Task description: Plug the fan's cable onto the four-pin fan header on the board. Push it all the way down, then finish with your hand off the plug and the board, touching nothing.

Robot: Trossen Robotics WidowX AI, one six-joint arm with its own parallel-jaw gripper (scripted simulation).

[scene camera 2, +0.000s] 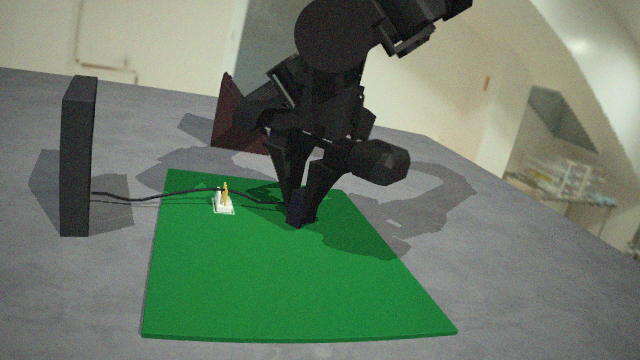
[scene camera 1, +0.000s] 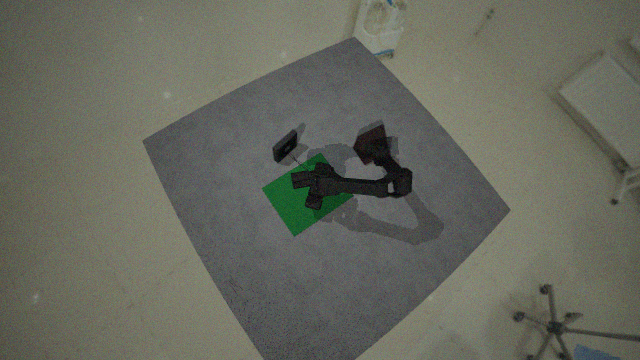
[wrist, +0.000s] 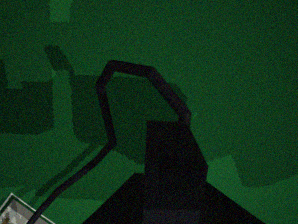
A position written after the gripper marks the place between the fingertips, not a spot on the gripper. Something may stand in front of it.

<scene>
In view: the gripper point(scene camera 2: 297, 214), a green board point(scene camera 2: 248, 277) and a black fan point(scene camera 2: 78, 104).
The gripper shows as well in the wrist view point(wrist: 165, 183). The green board also shows in scene camera 1 point(scene camera 1: 289, 203) and in the wrist view point(wrist: 228, 69).
</scene>
